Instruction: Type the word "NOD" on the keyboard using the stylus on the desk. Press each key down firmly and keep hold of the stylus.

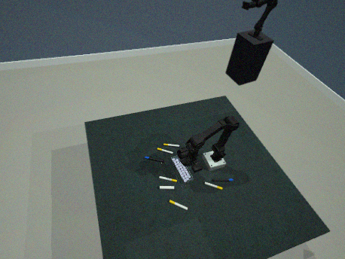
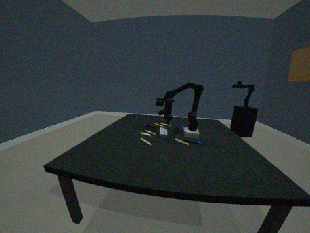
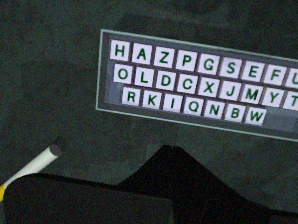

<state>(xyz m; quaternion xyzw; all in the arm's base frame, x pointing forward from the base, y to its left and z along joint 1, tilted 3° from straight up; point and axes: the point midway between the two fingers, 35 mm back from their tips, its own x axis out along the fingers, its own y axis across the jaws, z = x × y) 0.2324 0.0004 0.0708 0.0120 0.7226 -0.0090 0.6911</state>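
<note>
Right now my gripper tip is 180 mm past the blue stylus, 180 mm to the left of it and 90 mm above it. The rest, counted from my gripper tip: thin white tip (170 mm behind, 140 mm to the right, 90 mm below).
</note>
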